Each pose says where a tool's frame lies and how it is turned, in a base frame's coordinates. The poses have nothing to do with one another.
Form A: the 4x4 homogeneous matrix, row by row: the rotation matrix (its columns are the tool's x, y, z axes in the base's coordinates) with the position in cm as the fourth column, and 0 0 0 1 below. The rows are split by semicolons.
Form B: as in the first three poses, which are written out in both.
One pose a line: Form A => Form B
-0.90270 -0.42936 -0.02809 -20.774; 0.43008 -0.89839 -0.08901 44.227; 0.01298 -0.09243 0.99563 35.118; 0 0 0 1 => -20.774 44.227 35.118 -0.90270 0.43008 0.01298 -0.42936 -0.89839 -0.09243
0.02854 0.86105 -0.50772 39.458; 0.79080 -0.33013 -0.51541 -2.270; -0.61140 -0.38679 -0.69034 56.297; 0 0 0 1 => 39.458 -2.270 56.297 0.02854 0.79080 -0.61140 0.86105 -0.33013 -0.38679
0.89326 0.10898 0.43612 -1.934; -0.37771 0.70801 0.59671 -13.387; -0.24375 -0.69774 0.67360 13.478; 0 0 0 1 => -1.934 -13.387 13.478 0.89326 -0.37771 -0.24375 0.10898 0.70801 -0.69774
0.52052 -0.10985 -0.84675 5.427; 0.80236 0.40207 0.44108 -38.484; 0.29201 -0.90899 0.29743 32.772; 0 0 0 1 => 5.427 -38.484 32.772 0.52052 0.80236 0.29201 -0.10985 0.40207 -0.90899
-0.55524 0.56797 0.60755 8.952; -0.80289 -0.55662 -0.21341 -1.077; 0.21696 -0.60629 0.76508 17.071; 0 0 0 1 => 8.952 -1.077 17.071 -0.55524 -0.80289 0.21696 0.56797 -0.55662 -0.60629
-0.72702 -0.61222 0.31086 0.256; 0.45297 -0.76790 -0.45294 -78.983; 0.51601 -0.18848 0.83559 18.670; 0 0 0 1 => 0.256 -78.983 18.670 -0.72702 0.45297 0.51601 -0.61222 -0.76790 -0.18848
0.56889 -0.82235 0.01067 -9.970; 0.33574 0.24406 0.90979 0.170; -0.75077 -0.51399 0.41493 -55.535; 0 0 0 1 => -9.970 0.170 -55.535 0.56889 0.33574 -0.75077 -0.82235 0.24406 -0.51399
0.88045 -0.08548 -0.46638 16.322; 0.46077 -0.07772 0.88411 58.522; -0.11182 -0.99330 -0.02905 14.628; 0 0 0 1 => 16.322 58.522 14.628 0.88045 0.46077 -0.11182 -0.08548 -0.07772 -0.99330
